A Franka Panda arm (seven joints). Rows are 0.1 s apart.
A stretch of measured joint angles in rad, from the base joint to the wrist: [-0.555 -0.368 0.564 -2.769 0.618 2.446 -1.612]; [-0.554 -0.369 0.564 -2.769 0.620 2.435 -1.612]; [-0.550 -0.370 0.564 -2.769 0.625 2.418 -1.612]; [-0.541 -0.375 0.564 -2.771 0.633 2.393 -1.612]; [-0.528 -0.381 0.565 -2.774 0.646 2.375 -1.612]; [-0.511 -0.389 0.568 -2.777 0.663 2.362 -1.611]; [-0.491 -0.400 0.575 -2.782 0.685 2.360 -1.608]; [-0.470 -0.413 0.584 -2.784 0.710 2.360 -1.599]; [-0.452 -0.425 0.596 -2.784 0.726 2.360 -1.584]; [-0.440 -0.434 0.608 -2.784 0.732 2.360 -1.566]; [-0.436 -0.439 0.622 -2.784 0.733 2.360 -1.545]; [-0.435 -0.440 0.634 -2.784 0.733 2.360 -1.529]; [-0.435 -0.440 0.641 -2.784 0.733 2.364 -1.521]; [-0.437 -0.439 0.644 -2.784 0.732 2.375 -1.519]
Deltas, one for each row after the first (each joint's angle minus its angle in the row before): [0.001 -0.001 0.000 0.000 0.002 -0.011 0.000]; [0.004 -0.001 0.000 0.000 0.005 -0.017 0.000]; [0.009 -0.005 0.000 -0.002 0.008 -0.025 0.000]; [0.013 -0.006 0.001 -0.003 0.013 -0.018 0.000]; [0.017 -0.008 0.003 -0.003 0.017 -0.013 0.001]; [0.020 -0.011 0.007 -0.005 0.022 -0.002 0.003]; [0.021 -0.013 0.009 -0.002 0.025 0.000 0.009]; [0.018 -0.012 0.012 0.000 0.016 0.000 0.015]; [0.012 -0.009 0.012 0.000 0.006 0.000 0.018]; [0.004 -0.005 0.014 0.000 0.001 0.000 0.021]; [0.001 -0.001 0.012 0.000 0.000 0.000 0.016]; [0.000 0.000 0.007 0.000 0.000 0.004 0.008]; [-0.002 0.001 0.003 0.000 -0.001 0.011 0.002]
